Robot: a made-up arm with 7 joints.
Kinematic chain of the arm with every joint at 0, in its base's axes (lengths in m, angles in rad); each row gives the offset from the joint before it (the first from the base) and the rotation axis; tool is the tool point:
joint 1: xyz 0 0 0.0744 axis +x
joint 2: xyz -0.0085 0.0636 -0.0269 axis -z
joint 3: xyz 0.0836 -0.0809 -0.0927 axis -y
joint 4: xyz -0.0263 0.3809 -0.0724 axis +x
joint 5: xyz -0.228 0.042 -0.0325 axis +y
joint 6: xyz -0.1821 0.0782 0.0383 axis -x
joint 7: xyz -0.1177 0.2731 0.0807 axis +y
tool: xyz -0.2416 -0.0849 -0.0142
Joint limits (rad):
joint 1: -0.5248..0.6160
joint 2: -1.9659..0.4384
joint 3: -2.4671..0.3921
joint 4: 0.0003..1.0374
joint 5: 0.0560..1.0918
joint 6: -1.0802..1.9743
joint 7: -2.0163..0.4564
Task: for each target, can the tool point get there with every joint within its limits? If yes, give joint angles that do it. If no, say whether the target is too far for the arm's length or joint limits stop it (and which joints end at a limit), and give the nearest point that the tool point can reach.
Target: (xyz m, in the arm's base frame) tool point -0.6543 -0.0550 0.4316
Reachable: yes | joints -0.0530 -1.2444 -0.4596 0.1195 0.9309 0.0490 -0.8630
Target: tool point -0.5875 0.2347 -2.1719
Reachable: no: too far | nearest point -0.3235 0.3154 -0.8815 | short by 1.320 m
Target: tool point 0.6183 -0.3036 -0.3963
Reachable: no: joint limits stop it (at a limit: joint 1, joint 2, joint 3, joint 5, joint 7) | nearest point 0.6196 -0.1864 -0.2456 | short by 0.191 m
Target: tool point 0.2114 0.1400 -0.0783
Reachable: no: joint limits stop it (at a limit: joint 1, joint 4, joint 5, joint 6, joint 7) | nearest point 0.3726 0.2574 -0.0716 | short by 0.200 m
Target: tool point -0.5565 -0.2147 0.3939
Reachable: yes | joints 0.5201 -0.9448 -0.0926 0.2841 0.7193 -0.5485 0.0847
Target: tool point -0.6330 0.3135 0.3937
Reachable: yes | joints -0.3700 -0.5273 -0.4555 0.5239 0.6390 0.9043 -0.2232
